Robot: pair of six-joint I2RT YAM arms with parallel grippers.
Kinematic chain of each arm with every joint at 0, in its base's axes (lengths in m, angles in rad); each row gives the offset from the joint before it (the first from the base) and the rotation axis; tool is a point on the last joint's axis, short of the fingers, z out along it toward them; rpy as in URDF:
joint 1: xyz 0 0 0.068 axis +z
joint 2: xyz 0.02 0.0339 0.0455 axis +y
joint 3: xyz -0.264 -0.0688 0 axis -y
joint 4: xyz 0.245 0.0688 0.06 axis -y
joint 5: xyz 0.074 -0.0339 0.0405 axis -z
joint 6: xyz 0.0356 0 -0.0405 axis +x
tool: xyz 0 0 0 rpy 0 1.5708 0
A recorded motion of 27 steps. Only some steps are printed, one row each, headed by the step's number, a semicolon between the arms.
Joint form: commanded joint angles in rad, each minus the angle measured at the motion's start. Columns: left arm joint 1, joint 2, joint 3, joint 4, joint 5, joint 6; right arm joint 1, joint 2, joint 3, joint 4, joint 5, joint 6.
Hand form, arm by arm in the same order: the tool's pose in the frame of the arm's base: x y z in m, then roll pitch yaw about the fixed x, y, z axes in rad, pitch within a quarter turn. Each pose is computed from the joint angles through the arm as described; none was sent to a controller.
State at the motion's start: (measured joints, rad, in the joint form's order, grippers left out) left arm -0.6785 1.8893 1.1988 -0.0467 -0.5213 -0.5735; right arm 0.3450 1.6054 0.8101 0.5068 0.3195 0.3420
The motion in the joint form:
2: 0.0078 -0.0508 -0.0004 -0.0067 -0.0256 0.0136; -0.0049 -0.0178 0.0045 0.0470 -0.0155 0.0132
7: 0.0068 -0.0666 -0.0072 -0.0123 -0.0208 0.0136; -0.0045 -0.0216 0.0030 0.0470 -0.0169 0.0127
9: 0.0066 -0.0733 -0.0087 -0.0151 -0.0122 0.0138; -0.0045 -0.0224 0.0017 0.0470 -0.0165 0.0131
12: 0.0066 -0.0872 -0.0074 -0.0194 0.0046 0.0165; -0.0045 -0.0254 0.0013 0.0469 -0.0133 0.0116
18: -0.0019 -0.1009 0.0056 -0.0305 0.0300 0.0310; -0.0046 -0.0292 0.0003 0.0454 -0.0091 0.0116
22: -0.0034 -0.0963 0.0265 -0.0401 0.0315 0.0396; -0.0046 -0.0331 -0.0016 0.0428 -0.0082 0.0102
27: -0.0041 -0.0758 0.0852 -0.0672 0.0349 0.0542; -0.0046 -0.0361 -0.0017 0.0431 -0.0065 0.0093
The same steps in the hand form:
2: 0.3268 -0.2356 0.2031 -2.9135 0.9758 -2.8693; 0.3308 0.1057 0.2259 2.2112 1.2162 2.2098
7: 0.3242 -0.2343 0.2065 -2.9054 0.9753 -2.8673; 0.3301 0.1057 0.2266 2.2054 1.2170 2.2063
9: 0.3233 -0.2340 0.2083 -2.8965 0.9723 -2.8669; 0.3298 0.1056 0.2265 2.2062 1.2166 2.2066
12: 0.3220 -0.2336 0.2134 -2.8737 0.9707 -2.8626; 0.3295 0.1053 0.2273 2.2023 1.2192 2.2001
18: 0.3197 -0.2371 0.2215 -2.8553 0.9711 -2.8837; 0.3289 0.1050 0.2281 2.1994 1.2204 2.1931
22: 0.3216 -0.2395 0.2257 -2.8569 0.9767 -2.8924; 0.3281 0.1047 0.2284 2.2035 1.2215 2.1964
27: 0.3283 -0.2455 0.2345 -2.8597 0.9859 -2.9059; 0.3278 0.1045 0.2294 2.1962 1.2235 2.1881

